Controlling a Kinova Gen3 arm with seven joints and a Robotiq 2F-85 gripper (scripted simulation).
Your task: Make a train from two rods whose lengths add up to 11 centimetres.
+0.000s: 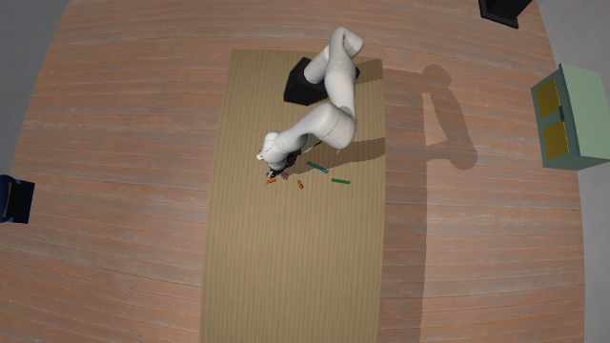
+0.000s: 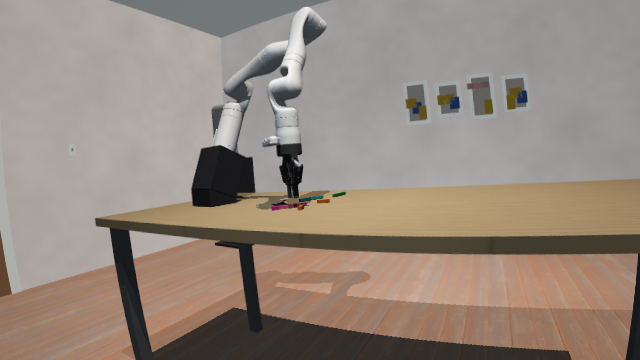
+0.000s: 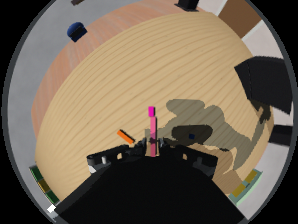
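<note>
Now: the pink rod 4 cm below my hand. From my hand the other things lie so: magenta rod (5 cm to the right, 4 cm below, 3 cm behind); then turquoise rod (16 cm to the left, 4 cm below, 4 cm behind); then blue rod (8 cm behind, 4 cm to the left, 4 cm below).
</note>
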